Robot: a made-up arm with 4 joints.
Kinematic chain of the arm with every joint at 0, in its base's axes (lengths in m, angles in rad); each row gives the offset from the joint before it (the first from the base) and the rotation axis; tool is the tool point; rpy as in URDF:
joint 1: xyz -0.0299 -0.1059 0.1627 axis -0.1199 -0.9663 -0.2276
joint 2: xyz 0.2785 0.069 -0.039 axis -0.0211 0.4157 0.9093
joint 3: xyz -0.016 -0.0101 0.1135 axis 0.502 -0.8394 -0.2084
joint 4: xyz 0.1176 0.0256 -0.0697 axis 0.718 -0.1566 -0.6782
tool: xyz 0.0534 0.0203 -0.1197 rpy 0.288 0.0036 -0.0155
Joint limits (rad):
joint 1: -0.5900..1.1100
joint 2: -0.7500..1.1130
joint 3: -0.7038..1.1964
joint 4: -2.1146..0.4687
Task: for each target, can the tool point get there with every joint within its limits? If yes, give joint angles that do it. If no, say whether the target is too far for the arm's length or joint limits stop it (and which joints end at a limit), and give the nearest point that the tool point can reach.
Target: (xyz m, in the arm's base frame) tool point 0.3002 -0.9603 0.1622
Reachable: no: too far | nearest point 0.2892 -0.2320 0.2871 | short by 0.739 m
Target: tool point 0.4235 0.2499 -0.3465
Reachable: no: too far | nearest point 0.3261 0.1513 -0.1212 | short by 0.264 m
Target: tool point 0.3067 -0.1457 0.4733
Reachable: yes | joints 0.9321 -0.4358 0.0762 -0.1026
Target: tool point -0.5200 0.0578 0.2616
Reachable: no: joint limits stop it (at a limit: joint 1, joint 2, joint 3, joint 4) | nearest point -0.0482 -0.2297 0.5300 | short by 0.614 m
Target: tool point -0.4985 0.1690 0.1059
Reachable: no: joint limits stop it (at a limit: joint 1, joint 2, joint 4) | nearest point 0.0726 0.0804 -0.1127 | short by 0.618 m
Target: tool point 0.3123 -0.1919 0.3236
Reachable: yes | joints 0.7750 -0.2696 -0.3293 -1.4159
